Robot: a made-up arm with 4 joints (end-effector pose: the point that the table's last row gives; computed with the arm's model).
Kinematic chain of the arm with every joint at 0, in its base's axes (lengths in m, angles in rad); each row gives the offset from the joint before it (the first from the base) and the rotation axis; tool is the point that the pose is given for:
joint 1: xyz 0 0 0.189 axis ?
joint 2: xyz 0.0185 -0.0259 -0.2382 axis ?
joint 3: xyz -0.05 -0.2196 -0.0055 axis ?
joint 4: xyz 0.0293 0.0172 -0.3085 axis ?
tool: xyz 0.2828 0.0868 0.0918
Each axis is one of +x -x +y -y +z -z.
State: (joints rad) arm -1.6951 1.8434 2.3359 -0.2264
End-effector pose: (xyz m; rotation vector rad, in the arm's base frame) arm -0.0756 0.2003 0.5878 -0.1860 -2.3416 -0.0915
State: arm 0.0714 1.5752 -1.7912 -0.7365
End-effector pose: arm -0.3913 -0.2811 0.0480 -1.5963 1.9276 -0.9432
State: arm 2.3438 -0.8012 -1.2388 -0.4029
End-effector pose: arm -0.1738 -0.5394 0.4495 -1.6575 1.2040 -0.7715
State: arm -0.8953 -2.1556 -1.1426 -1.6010
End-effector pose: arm -0.2640 0.3237 0.4624 1.2776 -0.8489 0.9018
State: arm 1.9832 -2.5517 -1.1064 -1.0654
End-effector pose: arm -0.1957 -0.0401 -0.1030 -0.4448 0.7644 0.8143
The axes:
joint 1: -x
joint 2: -x
joint 3: -y
joint 4: +x

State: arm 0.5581 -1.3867 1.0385 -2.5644
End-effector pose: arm 0.4998 -0.3325 -0.1356 -1.5605 0.1466 -1.1598
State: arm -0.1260 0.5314 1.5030 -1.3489
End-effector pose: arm 0.3618 0.0288 0.2443 -1.3785 -1.4922 -0.7613
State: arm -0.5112 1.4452 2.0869 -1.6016
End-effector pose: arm 0.1607 0.3983 0.3346 -1.3798 -2.3454 -0.8133
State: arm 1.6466 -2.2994 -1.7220 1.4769
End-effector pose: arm -0.2896 -0.2913 -0.1646 1.5013 1.8305 -0.8000
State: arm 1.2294 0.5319 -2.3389 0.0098
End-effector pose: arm -0.4036 -0.2896 0.2632 -0.8168 1.5860 -1.9404
